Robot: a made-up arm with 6 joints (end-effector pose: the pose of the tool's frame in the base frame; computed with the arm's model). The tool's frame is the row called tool.
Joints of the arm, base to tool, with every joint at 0 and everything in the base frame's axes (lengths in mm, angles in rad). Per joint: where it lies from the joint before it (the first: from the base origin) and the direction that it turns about. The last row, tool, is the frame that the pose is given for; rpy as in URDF.
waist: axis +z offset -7 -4 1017
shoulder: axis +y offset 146 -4 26
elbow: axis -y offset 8 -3 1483
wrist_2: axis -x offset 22 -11 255
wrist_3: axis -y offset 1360 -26 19
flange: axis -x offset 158 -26 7
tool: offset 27 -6 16 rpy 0.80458 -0.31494 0.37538
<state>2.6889 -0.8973 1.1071 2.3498 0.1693 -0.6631</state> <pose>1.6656 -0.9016 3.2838 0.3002 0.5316 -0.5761 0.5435</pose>
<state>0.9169 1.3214 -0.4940 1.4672 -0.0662 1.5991</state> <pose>0.9010 1.1767 -0.1904 0.2552 0.6500 -0.2434 -0.6732</pose>
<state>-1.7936 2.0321 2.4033 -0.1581 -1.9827 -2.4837</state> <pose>-0.6413 -2.5720 0.9412 0.5035 -0.2978 0.6415 0.4963</pose>
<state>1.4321 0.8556 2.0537 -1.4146 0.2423 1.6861</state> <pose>0.3132 1.5899 3.5457 0.3821 0.5141 -0.3594 0.6786</pose>
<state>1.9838 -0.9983 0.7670 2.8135 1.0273 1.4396</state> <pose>0.5125 -1.3805 3.2726 0.3128 -0.6003 -0.6401 -0.3633</pose>
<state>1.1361 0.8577 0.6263 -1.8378 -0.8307 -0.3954</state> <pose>1.0836 2.5813 1.8735 0.0506 -0.7482 -0.6615 -0.0068</pose>
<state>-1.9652 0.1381 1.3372 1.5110 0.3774 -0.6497</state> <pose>-0.1696 -0.6027 4.0720 0.7054 -0.5454 -0.0749 -0.4465</pose>
